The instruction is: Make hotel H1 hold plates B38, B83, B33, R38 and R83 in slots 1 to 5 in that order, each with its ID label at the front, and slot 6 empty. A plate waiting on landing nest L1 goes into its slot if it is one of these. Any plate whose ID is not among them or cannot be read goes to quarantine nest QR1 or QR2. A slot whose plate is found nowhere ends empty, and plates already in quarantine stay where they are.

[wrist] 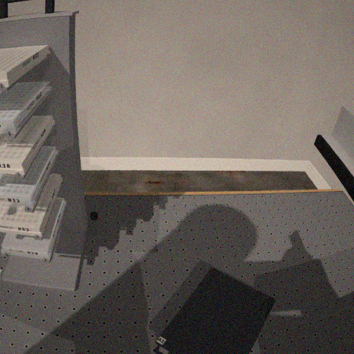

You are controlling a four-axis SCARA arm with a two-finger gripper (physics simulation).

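The plate hotel [62, 32] is a tall grey rack at the left. Several whitish plates stick out of it in one column, from the top plate [22, 59] down to the lowest plate [27, 247] just above its base. Their left parts are cut off by the view edge. Small dark marks show on their edges, too blurred to read surely. A dark slab [220, 312] with a bare top lies at the lower middle, with a small white tag at its lower left corner. One black finger [334, 162] of my open gripper shows at the right edge, well away from the hotel.
A perforated grey deck [115, 295] carries the hotel and the slab, with broad shadows across it. Its orange-brown back edge [215, 192] runs before a dark floor strip and a pale wall [200, 75]. A small black knob [94, 216] is beside the hotel.
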